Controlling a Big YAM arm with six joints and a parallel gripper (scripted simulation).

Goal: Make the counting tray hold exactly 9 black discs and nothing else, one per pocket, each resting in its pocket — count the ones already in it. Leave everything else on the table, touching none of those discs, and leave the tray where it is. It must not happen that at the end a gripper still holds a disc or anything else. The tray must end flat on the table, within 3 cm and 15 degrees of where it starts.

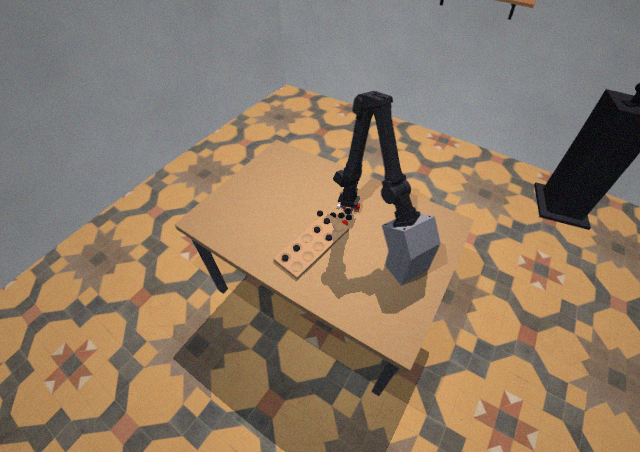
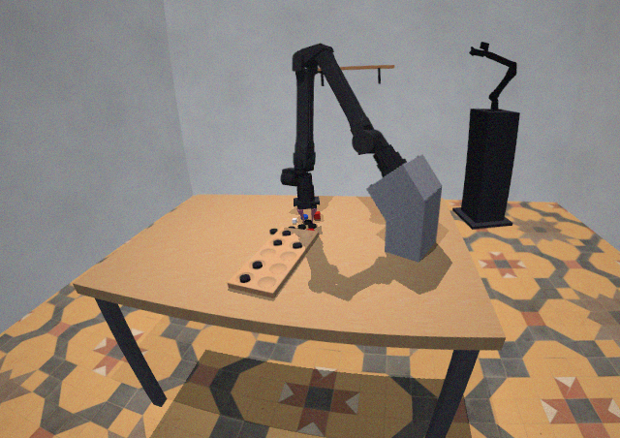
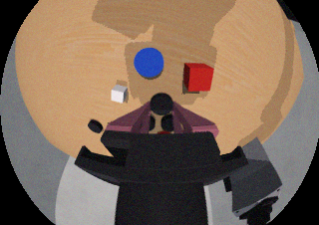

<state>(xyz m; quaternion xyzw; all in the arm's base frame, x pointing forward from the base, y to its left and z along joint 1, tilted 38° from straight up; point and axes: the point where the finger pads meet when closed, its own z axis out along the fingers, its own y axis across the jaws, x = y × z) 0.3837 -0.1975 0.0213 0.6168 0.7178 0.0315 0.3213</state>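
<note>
Now: the small white piece 60 mm ahead of my hand and 20 mm to the right of it. From my hand the other things lie so: red disc: 10 mm behind, 80 mm to the left, 10 mm below; blue disc: 20 mm ahead, 60 mm to the right, 10 mm below; red cube: 40 mm behind, 50 mm to the right.
</note>
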